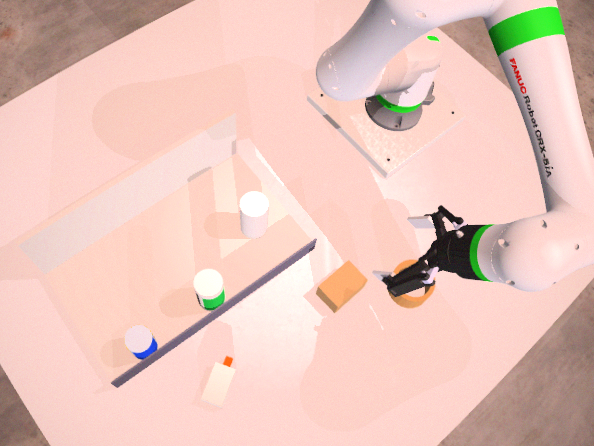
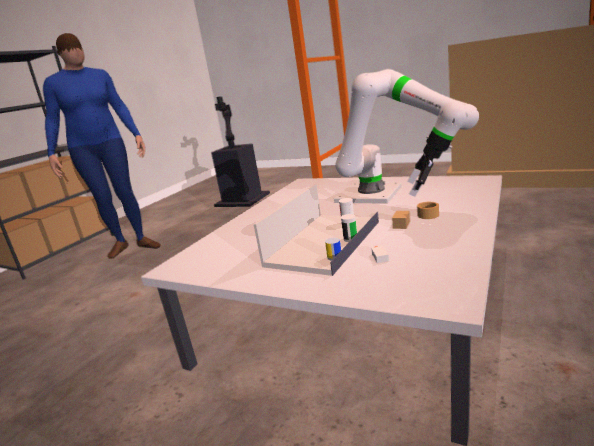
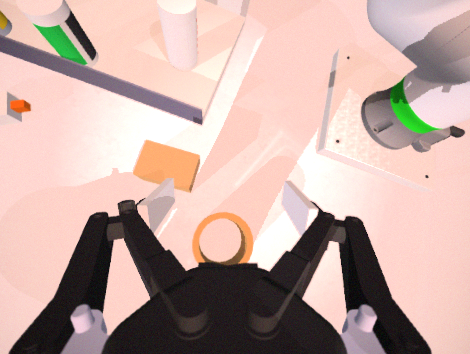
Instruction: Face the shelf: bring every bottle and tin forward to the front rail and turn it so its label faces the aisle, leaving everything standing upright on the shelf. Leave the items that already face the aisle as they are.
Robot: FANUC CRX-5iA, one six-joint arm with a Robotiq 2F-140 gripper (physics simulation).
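Frame: origin at the arm's base, x ahead, y left, z up, level; millimetres.
Where they show: gripper, fingertip midpoint: [image 1: 395,248] [image 2: 411,188] [image 3: 229,191]; arm's base at its link origin: [image 1: 393,108] [image 2: 371,189] [image 3: 386,121].
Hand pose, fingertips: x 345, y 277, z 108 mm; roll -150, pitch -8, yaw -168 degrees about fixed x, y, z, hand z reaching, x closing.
Things, the pixels of their top centre, and the offset from my fingertips. "pt": a spot on its surface instead.
- plain white bottle at its top centre: [image 1: 254,204] [image 2: 345,200] dz -1, dx +144, dy -263 mm
- front rail at its top centre: [image 1: 218,308] [image 3: 58,56] [image 2: 357,233] dz -81, dx +329, dy -166 mm
- white-topped container at its top centre: [image 1: 208,282] [image 2: 348,216] dz -11, dx +321, dy -199 mm
- shorter tin at its top centre: [image 1: 138,338] [image 2: 332,240] dz -40, dx +491, dy -210 mm
- wooden block at its top centre: [image 3: 167,164] [image 1: 343,283] [image 2: 400,214] dz -84, dx +99, dy -33 mm
- orange ring at its top centre: [image 3: 223,243] [image 1: 414,280] [image 2: 427,205] dz -84, dx -19, dy +67 mm
- white flat bottle with an orange cap, top centre: [image 1: 220,379] [image 2: 379,249] dz -106, dx +419, dy -57 mm
- shelf's back panel at a spot on its surface: [image 1: 135,195] pt dz -31, dx +308, dy -457 mm
A plain white bottle [image 1: 254,215] [image 2: 346,206] [image 3: 180,37] stands upright at the shelf's robot-side end, back from the front rail [image 1: 215,312] [image 2: 356,243] [image 3: 100,80]; no label shows on it. A white-topped container [image 1: 210,290] [image 2: 349,228] [image 3: 62,40] stands upright close behind the rail, green side towards it, black on another side. A shorter tin [image 1: 141,342] [image 2: 333,249] stands upright near the rail's far end, blue side towards it, yellow on another side. My gripper [image 1: 400,250] [image 2: 414,184] [image 3: 229,191] is open and empty, outside the shelf, above the table near the orange ring.
A wooden block [image 1: 341,286] [image 2: 401,220] [image 3: 167,162] and an orange ring [image 1: 410,301] [image 2: 428,214] [image 3: 196,242] rest on the table. A white flat bottle with an orange cap [image 1: 218,384] [image 2: 380,255] lies before the rail. The shelf's back panel [image 1: 135,195] [image 2: 287,225] stands upright. A person [image 2: 90,110] stands beyond the table.
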